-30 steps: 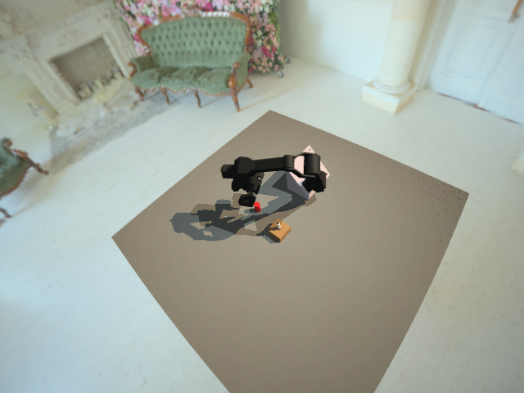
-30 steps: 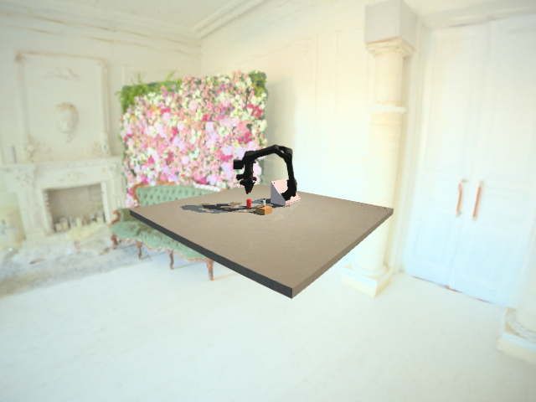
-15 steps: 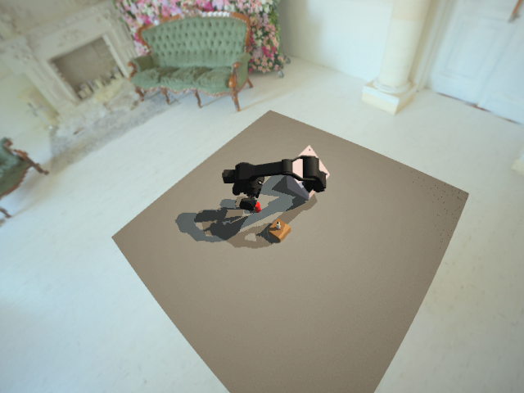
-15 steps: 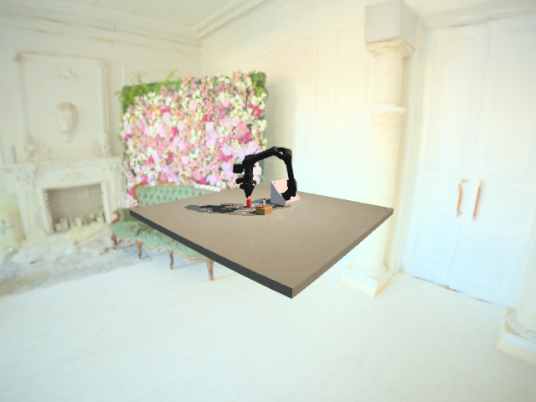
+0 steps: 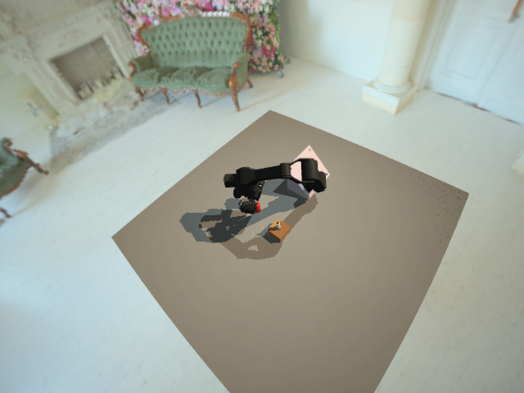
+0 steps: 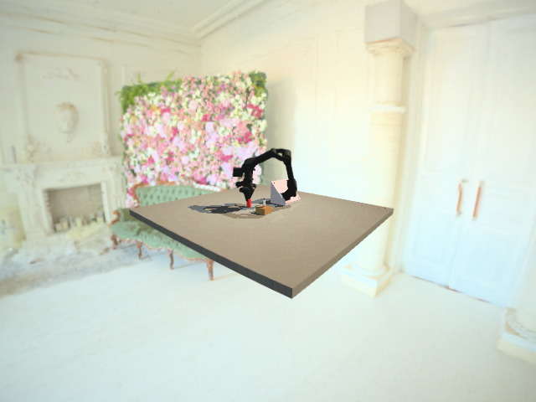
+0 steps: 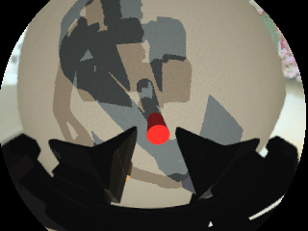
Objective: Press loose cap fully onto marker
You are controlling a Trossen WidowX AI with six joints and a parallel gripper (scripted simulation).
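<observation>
My gripper tip is 2 cm above the red cap.
</observation>
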